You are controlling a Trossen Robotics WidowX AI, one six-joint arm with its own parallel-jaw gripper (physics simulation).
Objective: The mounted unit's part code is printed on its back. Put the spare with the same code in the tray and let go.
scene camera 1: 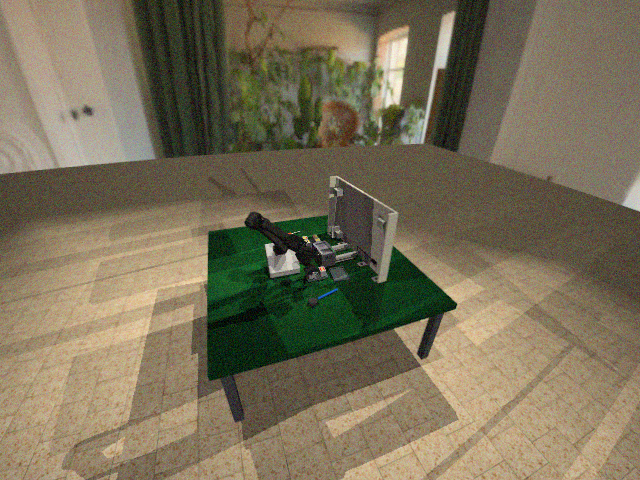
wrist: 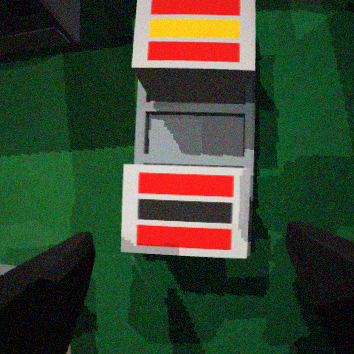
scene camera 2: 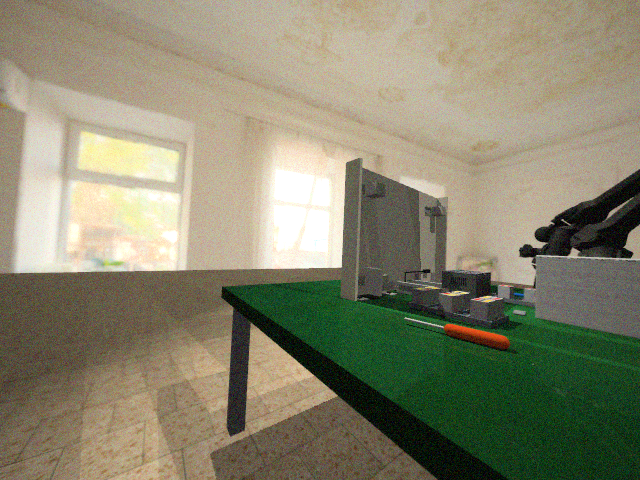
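Pixels of known places: gripper, fingertip midpoint: (wrist: 190, 238); arm's base, link origin: (scene camera 1: 279, 249) (scene camera 2: 599, 271).
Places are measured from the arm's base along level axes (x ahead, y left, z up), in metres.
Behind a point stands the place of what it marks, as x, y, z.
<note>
My gripper (wrist: 190, 238) {0.127, -0.181, -0.076} is open and empty, its fingers on either side of a white-topped spare (wrist: 185, 211) {0.136, -0.180, -0.080} with a red-black-red code in the wrist view. A second spare (wrist: 195, 28) {0.208, -0.188, -0.080} (scene camera 1: 322, 269) {0.208, -0.193, -0.080}, coded red-yellow-red, sits at the other end of the same grey rack (wrist: 200, 159) {0.159, -0.187, -0.120}, past an empty slot. Three more spares (scene camera 2: 424, 295) {0.314, 0.220, -0.094} (scene camera 2: 454, 300) {0.237, 0.222, -0.092} (scene camera 2: 486, 308) {0.166, 0.237, -0.094} stand in another rack. The mounted unit (scene camera 1: 324, 254) {0.257, -0.112, -0.033} (scene camera 2: 466, 283) {0.265, 0.044, -0.065} is a grey vented box by two rails; its back code is not readable. The grey tray (scene camera 1: 339, 273) {0.317, -0.212, -0.130} lies beside the spares' rack. Fingertips are hidden in scene camera 2.
A tall panel (scene camera 1: 356, 217) (scene camera 2: 352, 227) {0.507, 0.314, 0.096} stands behind the unit. A blue-handled tool (scene camera 1: 327, 294) {0.162, -0.362, -0.126} lies in front of the tray. An orange screwdriver (scene camera 2: 475, 336) {0.148, 0.379, -0.120} lies by the three-spare rack. The arm's pale base block (scene camera 1: 283, 265) {0.000, -0.074, -0.072} (scene camera 2: 584, 294) {0.023, 0.036, -0.056} stands on the green table (scene camera 1: 310, 330) {-0.021, -0.555, -0.133}.
</note>
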